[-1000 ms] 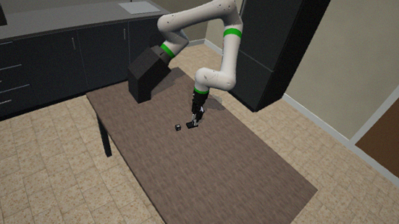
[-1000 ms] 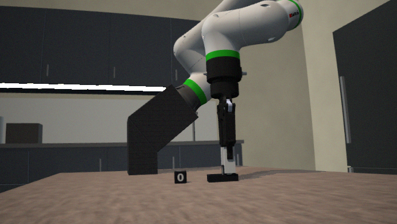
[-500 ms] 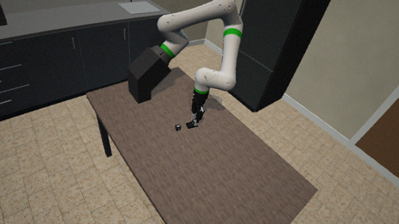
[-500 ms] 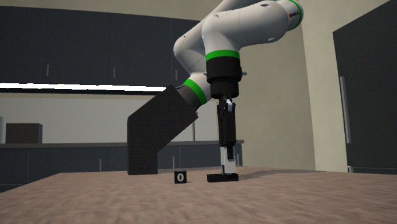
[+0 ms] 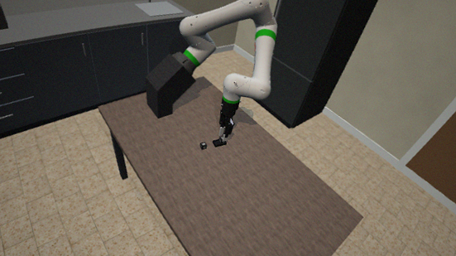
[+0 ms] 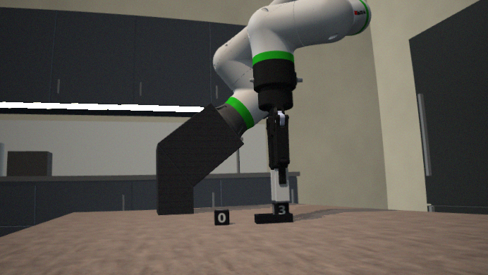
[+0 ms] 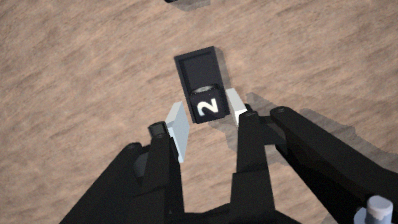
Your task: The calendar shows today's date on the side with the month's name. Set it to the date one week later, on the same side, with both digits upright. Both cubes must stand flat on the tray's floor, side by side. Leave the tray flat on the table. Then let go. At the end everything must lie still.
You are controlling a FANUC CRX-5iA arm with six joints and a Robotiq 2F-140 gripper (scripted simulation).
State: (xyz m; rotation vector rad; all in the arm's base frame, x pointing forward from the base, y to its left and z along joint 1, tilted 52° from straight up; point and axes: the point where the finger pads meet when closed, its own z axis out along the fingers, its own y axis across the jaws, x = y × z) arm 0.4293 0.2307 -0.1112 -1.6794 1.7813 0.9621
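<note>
Now: the cube 5 cm below my hand. Round my hand: black tray (7 cm below, 2 cm to the right).
</note>
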